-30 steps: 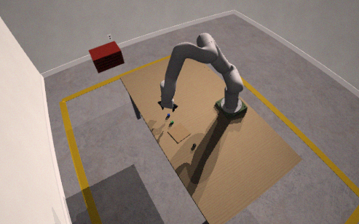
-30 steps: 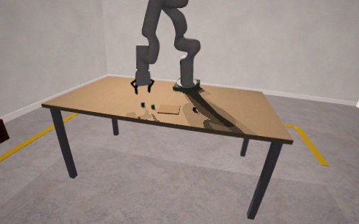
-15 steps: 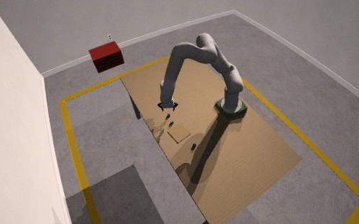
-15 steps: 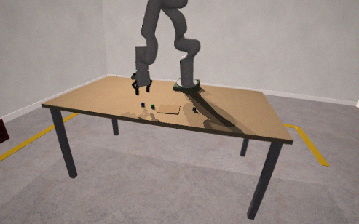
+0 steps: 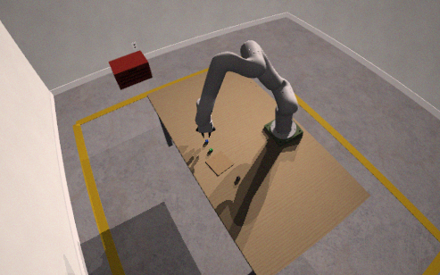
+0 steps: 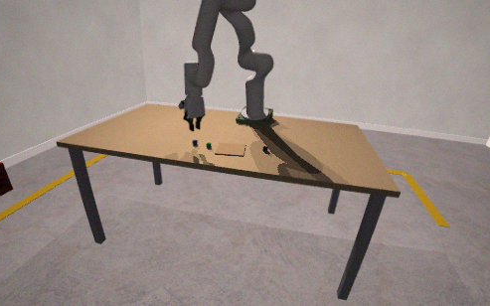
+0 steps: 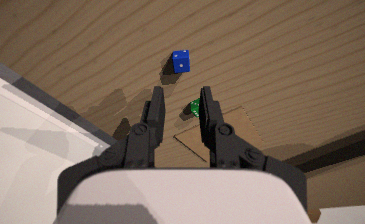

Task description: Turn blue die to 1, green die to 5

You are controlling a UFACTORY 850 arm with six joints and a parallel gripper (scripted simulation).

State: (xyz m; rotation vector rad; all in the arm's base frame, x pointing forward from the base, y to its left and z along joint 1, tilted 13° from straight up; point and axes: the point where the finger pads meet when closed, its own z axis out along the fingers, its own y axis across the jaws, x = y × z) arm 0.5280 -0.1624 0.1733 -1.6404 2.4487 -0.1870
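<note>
Right now my hand is 90 mm above the blue die. The rest, counted from my hand: mat 10 mm behind, 200 mm to the left, 100 mm below; then black die 70 mm behind, 360 mm to the left, 90 mm below; then green die 80 mm to the left, 90 mm below.
</note>
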